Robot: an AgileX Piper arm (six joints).
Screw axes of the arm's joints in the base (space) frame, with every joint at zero. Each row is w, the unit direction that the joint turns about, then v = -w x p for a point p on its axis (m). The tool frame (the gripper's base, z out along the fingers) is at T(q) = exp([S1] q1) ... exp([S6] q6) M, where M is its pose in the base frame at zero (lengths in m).
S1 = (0, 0, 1, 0, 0, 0)
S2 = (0, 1, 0, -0.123, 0, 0)
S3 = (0, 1, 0, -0.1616, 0, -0.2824)
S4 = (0.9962, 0, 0.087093, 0, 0.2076, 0)
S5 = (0, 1, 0, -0.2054, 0, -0.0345)
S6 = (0.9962, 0, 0.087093, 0, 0.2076, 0)
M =
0.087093 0 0.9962 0.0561
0 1 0 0
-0.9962 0 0.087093 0.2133
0 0 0 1
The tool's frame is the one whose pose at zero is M.
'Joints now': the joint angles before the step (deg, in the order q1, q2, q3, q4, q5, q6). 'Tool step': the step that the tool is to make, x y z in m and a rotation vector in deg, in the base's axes. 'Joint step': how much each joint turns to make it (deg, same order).
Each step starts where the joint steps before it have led.
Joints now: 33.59 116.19 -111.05 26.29 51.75 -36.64
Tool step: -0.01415 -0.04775 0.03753 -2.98 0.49 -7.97
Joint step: -3.32 -8.44 3.90 -7.36 4.28 8.32
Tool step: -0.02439 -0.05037 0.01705 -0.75 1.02 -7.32
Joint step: -4.21 -10.01 9.81 -2.69 0.46 4.07
